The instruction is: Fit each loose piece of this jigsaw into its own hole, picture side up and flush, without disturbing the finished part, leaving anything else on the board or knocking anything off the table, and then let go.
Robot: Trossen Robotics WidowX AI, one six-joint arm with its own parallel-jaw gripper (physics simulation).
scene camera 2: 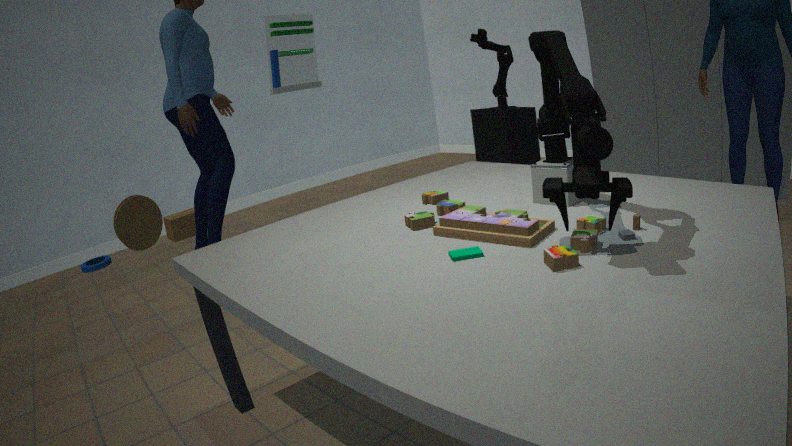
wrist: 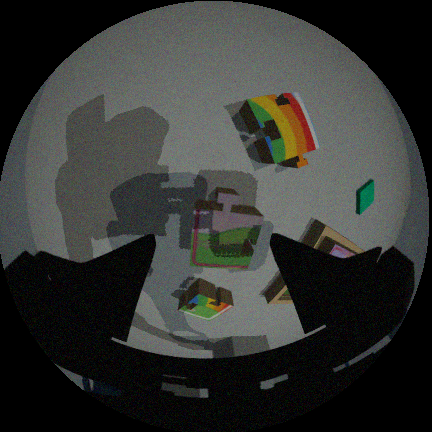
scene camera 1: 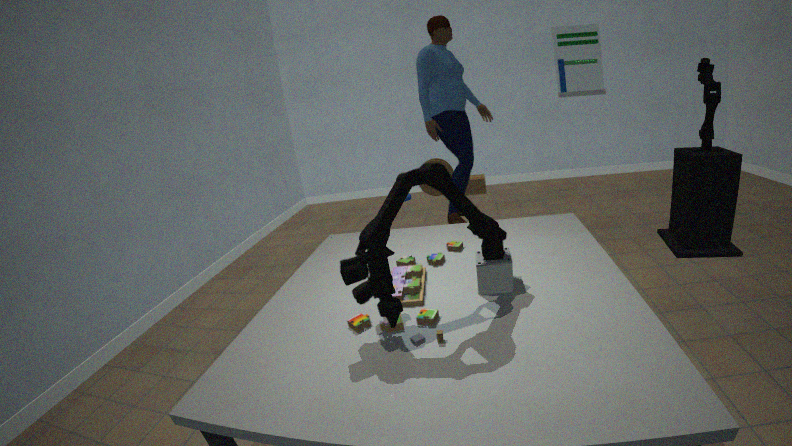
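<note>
My gripper (scene camera 1: 392, 325) (scene camera 2: 588, 228) (wrist: 213, 239) is open and empty, pointing down with its fingertips close over a pink and green piece (scene camera 2: 584, 240) (wrist: 230, 245), which shows between the fingers in the wrist view. A rainbow piece (scene camera 1: 359, 321) (scene camera 2: 560, 257) (wrist: 287, 127) lies to one side, and a green piece with a rainbow corner (scene camera 1: 427, 316) (scene camera 2: 590, 222) (wrist: 207, 304) to the other. The wooden board (scene camera 1: 424, 285) (scene camera 2: 482, 235) (wrist: 320, 241) holds lilac and green picture parts. Beyond it lie three loose pieces (scene camera 1: 455, 245) (scene camera 1: 435, 258) (scene camera 2: 419, 221).
A teal block (scene camera 2: 466, 253) (wrist: 365, 196) lies by the board. A grey block (scene camera 1: 417, 339) (scene camera 2: 626, 234) and a small upright wooden block (scene camera 1: 440, 336) (scene camera 2: 636, 222) are near the gripper. The arm's pale base (scene camera 1: 494, 275) stands on the table (scene camera 1: 554, 360). People stand beyond the table.
</note>
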